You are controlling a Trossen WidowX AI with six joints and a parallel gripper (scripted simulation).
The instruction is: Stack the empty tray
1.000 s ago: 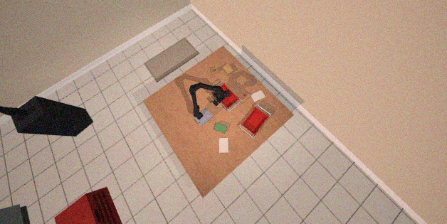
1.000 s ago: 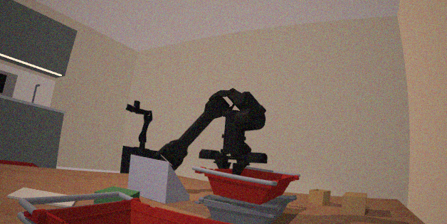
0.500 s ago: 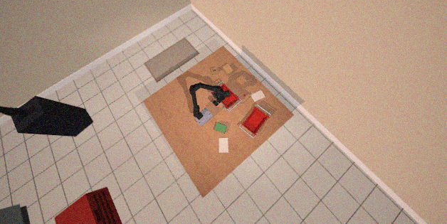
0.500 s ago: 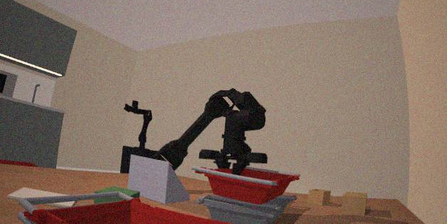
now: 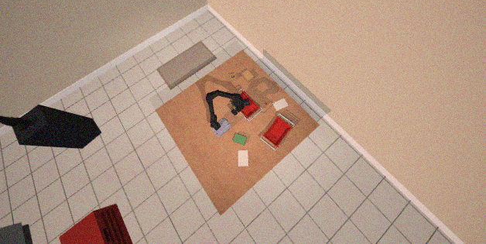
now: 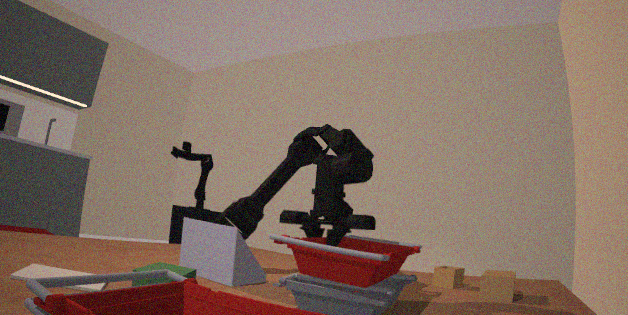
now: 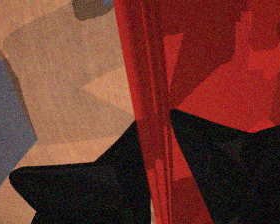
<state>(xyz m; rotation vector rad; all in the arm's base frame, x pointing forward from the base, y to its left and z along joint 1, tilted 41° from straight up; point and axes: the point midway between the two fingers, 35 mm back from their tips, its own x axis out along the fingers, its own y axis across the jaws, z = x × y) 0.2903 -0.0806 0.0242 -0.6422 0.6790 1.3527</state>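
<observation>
Right now my gripper tip is 7 cm short of the red tray, 3 cm below it and 1 cm to the left of it. From my gripper tip the other things lie so: green block (22 cm behind, 20 cm to the right, 6 cm below).
</observation>
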